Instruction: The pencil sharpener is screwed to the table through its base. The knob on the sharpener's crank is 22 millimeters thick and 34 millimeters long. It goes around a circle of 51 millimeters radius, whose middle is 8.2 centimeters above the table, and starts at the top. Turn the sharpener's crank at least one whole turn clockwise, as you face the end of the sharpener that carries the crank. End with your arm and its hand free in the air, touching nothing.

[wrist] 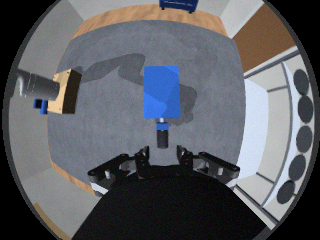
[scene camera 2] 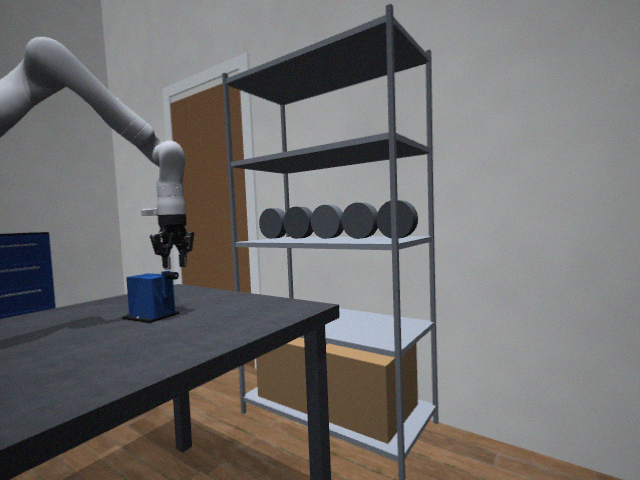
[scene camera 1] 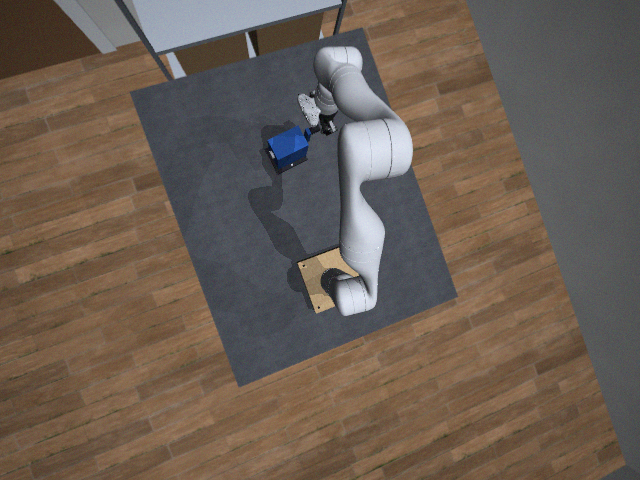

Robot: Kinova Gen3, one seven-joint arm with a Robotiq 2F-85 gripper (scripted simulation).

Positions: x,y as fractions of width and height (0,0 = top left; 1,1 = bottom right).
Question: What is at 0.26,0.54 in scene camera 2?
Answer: My gripper.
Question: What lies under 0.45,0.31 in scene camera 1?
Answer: A blue pencil sharpener.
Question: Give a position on a blue pencil sharpener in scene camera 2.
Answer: At 0.23,0.63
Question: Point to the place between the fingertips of my gripper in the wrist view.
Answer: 0.51,0.63
